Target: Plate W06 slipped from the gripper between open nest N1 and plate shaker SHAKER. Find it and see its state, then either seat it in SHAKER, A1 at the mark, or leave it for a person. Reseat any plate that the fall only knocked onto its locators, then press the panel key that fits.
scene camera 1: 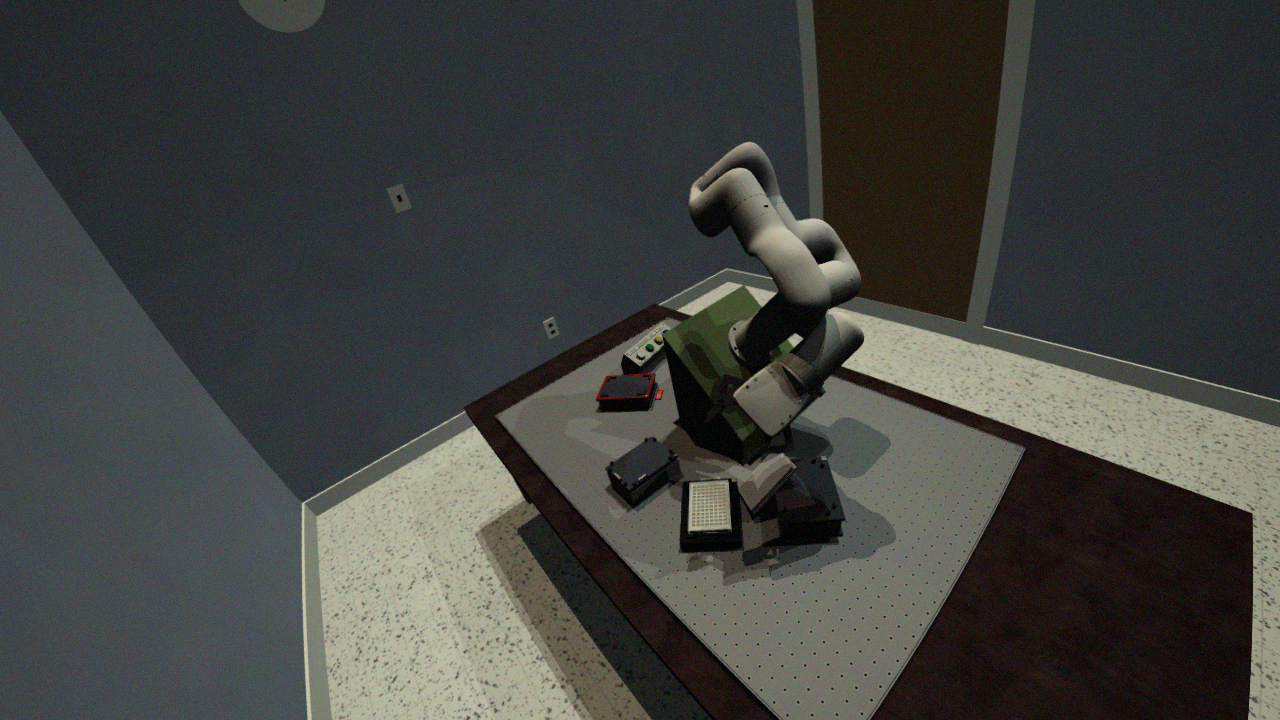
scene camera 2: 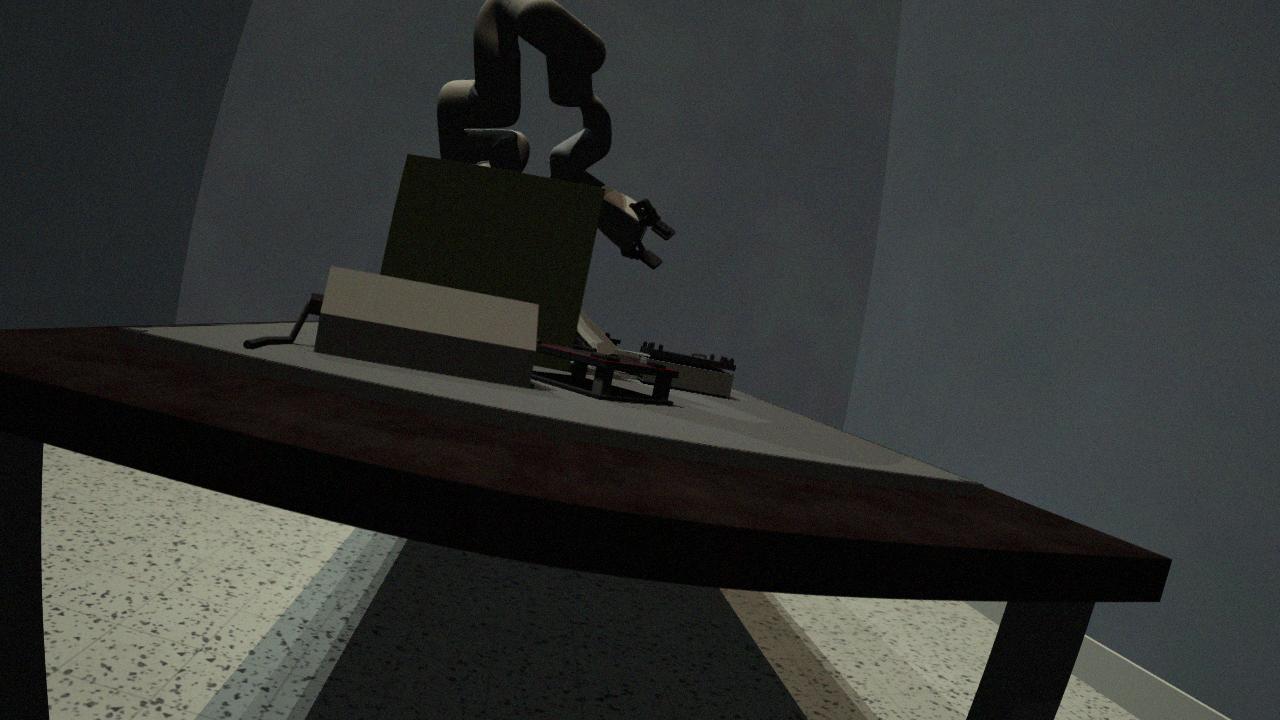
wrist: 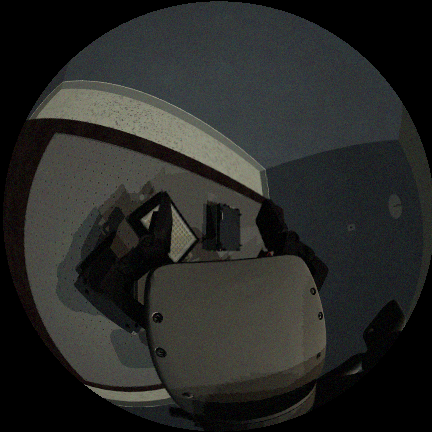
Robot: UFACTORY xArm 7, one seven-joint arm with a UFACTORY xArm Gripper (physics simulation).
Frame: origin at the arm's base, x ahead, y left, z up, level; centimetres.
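Seen in the pictures: gripper, fingertip midpoint: (scene camera 1: 723, 443) (scene camera 2: 664, 251) (wrist: 217, 208); arm's base at its link origin: (scene camera 1: 749, 343) (scene camera 2: 470, 235).
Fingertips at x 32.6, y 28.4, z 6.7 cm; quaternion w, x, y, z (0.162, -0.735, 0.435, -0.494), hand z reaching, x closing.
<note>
Pixels of each thing's top centre, then the offset from my fingertips to it. "spot": a spot on its surface instead. Level surfaces: height alone.
- black nest at its top centre: (scene camera 1: 709, 507) (wrist: 168, 230) dx +1.2, dy -6.2, dz -22.0 cm
- large dark device at its top centre: (wrist: 119, 298) (scene camera 1: 805, 484) dx -15.0, dy +5.1, dz -18.4 cm
- white many-well plate at its top centre: (scene camera 1: 709, 504) (wrist: 170, 230) dx +1.2, dy -6.2, dz -20.9 cm
- smaller dark box with corner pins, surface spot: (scene camera 1: 642, 468) (wrist: 226, 223) spot: dx +6.8, dy -23.2, dz -19.3 cm
- red-rimmed dark station at its top centre: (scene camera 2: 594, 349) (scene camera 1: 625, 384) dx -7.9, dy -57.2, dz -20.2 cm
- key panel at its top centre: (scene camera 2: 433, 284) (scene camera 1: 647, 338) dx -24.9, dy -69.9, dz -16.4 cm
- perforated mat at its surface level: dz -24.8 cm
- dark table at its surface level: dz -26.1 cm
A pale slab-like plate (scene camera 1: 767, 483) (scene camera 2: 594, 334) (wrist: 124, 241) lies tilted between a black nest (scene camera 1: 710, 542) and a large dark device (scene camera 1: 812, 503) (wrist: 98, 272); its label is unreadable. A white many-well plate (scene camera 1: 709, 506) (wrist: 183, 238) sits in that nest and looks level. A smaller dark box with corner pins (scene camera 1: 642, 468) (wrist: 229, 227) stands to the left in scene camera 1. Which unit is SHAKER or N1 I cannot tell. My gripper (scene camera 1: 716, 401) (scene camera 2: 659, 245) (wrist: 217, 208) is open and empty, above the mat beside the green pedestal, apart from the plates.
The green pedestal (scene camera 1: 702, 362) (scene camera 2: 492, 237) carries the arm. A red-rimmed dark station (scene camera 1: 626, 390) (scene camera 2: 622, 360) and the key panel (scene camera 1: 648, 347) (scene camera 2: 427, 315) stand behind the small box. The perforated mat (scene camera 1: 859, 591) lies on the dark table (scene camera 1: 1100, 573).
</note>
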